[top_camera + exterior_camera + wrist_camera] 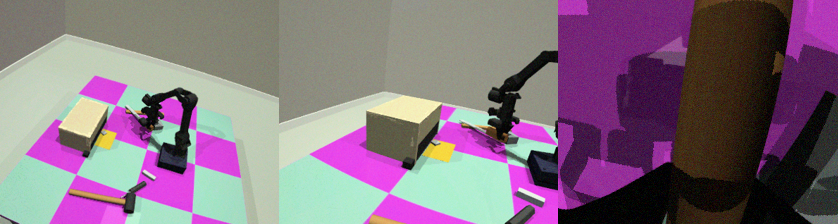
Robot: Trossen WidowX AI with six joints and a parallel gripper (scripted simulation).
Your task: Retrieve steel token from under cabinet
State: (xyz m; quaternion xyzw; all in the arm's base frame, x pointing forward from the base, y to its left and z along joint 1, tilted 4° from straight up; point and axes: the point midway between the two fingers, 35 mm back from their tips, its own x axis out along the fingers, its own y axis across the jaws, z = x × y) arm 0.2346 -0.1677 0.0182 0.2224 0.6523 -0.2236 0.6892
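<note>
Right now my gripper tip is 60 mm to the left of the grey block, 50 mm past it and 10 mm above it. The rest, counted from my gripper tip: grey bar 360 mm to the left, 90 mm behind, 20 mm below; wooden stick 160 mm to the right, 70 mm ahead, 20 mm below; grey steel token 270 mm ahead, 170 mm to the left, 20 mm below.
</note>
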